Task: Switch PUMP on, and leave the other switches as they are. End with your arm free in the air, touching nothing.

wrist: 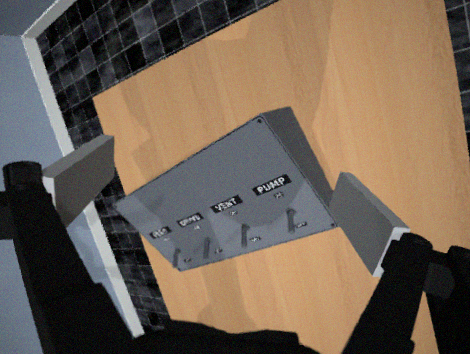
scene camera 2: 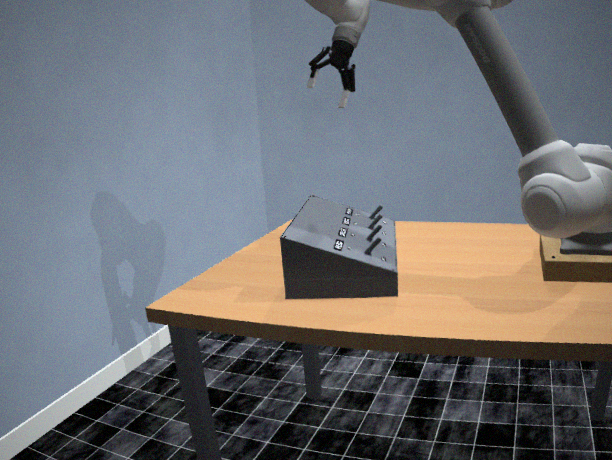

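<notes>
A grey sloped switch box [scene camera 2: 340,275] [wrist: 210,165] stands on the table. Its panel carries a row of dark levers under the labels FEED, DRAIN, VENT and PUMP. The PUMP lever [scene camera 2: 376,212] [wrist: 291,221] is the rightmost in the wrist view and the farthest in the scene view. All the levers lean alike, toward the low edge of the panel, where the small marks look like OFF. My gripper [scene camera 2: 326,96] [wrist: 227,174] is wide open and empty, high in the air above the box, touching nothing.
The wooden table [scene camera 2: 465,320] [wrist: 380,125] bears the box and, to the right in the scene view, the arm's base block [scene camera 2: 575,270]. Blue walls [scene camera 2: 150,125] stand behind and at the left. The dark tiled floor [scene camera 2: 350,400] lies below.
</notes>
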